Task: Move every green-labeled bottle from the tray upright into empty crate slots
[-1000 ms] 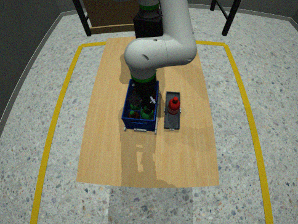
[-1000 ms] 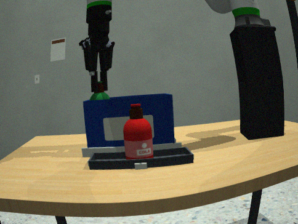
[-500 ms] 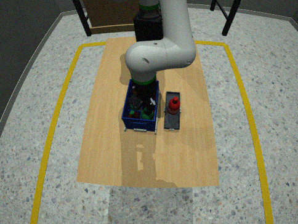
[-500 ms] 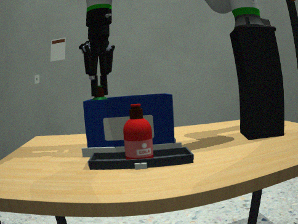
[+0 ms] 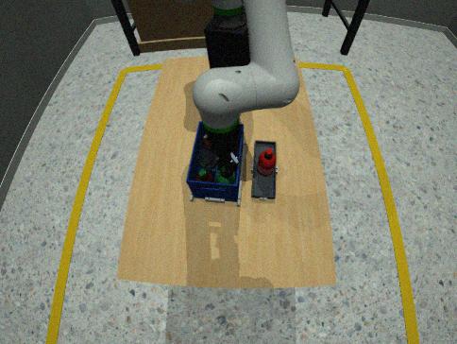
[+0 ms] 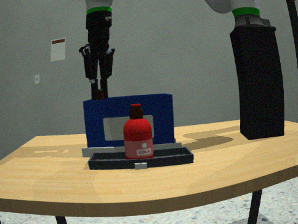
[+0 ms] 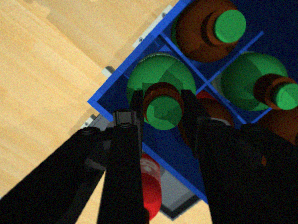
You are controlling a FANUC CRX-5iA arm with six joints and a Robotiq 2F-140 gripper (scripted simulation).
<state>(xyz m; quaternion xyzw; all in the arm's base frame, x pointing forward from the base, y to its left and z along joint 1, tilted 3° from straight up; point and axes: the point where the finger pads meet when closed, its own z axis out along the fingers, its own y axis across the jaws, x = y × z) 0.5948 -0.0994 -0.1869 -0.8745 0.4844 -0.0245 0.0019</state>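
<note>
The blue crate is 90 mm behind my hand, 20 mm to the right of it and 120 mm below it. Round my hand: red cola bottle 70 mm behind, 180 mm to the left, 120 mm below; then tray 70 mm behind, 170 mm to the left, 200 mm below.
</note>
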